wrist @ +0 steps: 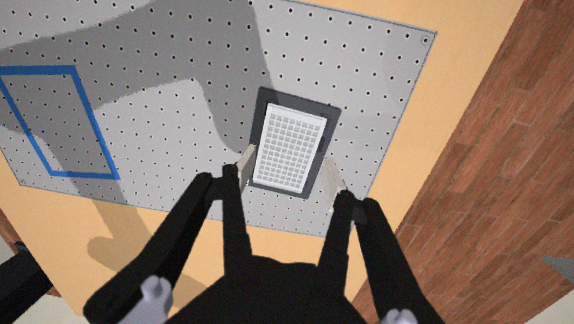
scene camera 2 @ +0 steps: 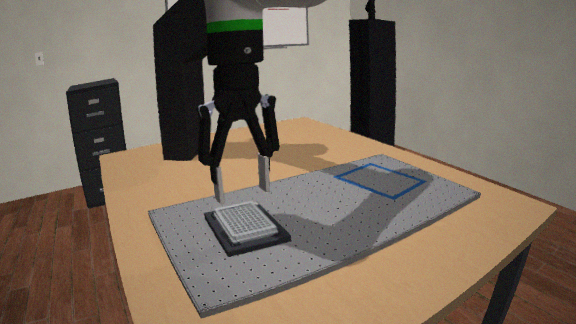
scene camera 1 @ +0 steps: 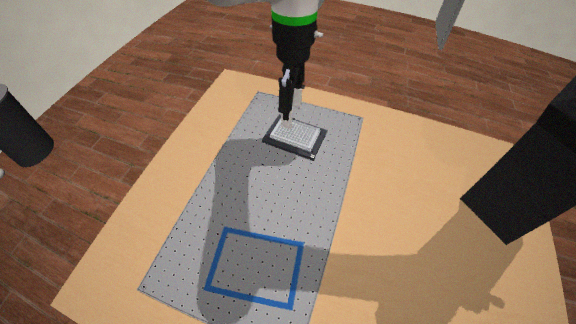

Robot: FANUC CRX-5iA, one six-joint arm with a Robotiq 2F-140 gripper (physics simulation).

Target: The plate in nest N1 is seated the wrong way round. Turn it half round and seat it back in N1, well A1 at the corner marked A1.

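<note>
The white well plate (scene camera 1: 296, 134) (scene camera 2: 245, 221) (wrist: 289, 150) sits level in the dark nest N1 (scene camera 1: 287, 148) (scene camera 2: 260, 246) (wrist: 300, 101). A small pale tag (scene camera 1: 312, 156) marks one nest corner in scene camera 1; its lettering is too small to read, and it does not show in the wrist view. Which corner of the plate is well A1 cannot be told. My gripper (scene camera 1: 292, 116) (scene camera 2: 244, 195) (wrist: 289, 161) points down above the plate, nearer one end. Its fingers are partly closed, spaced slightly wider than the plate's short side, with nothing between them. Their tips are above the plate, apart from it.
The nest stands on a grey perforated board (scene camera 1: 280, 195) (scene camera 2: 310, 200) (wrist: 350, 60) on the wooden table (scene camera 1: 400, 200) (scene camera 2: 475, 245) (wrist: 190, 230). A blue rectangle outline (scene camera 1: 262, 236) (scene camera 2: 410, 191) (wrist: 95, 130) lies toward the board's other end. The arm's shadow crosses the board.
</note>
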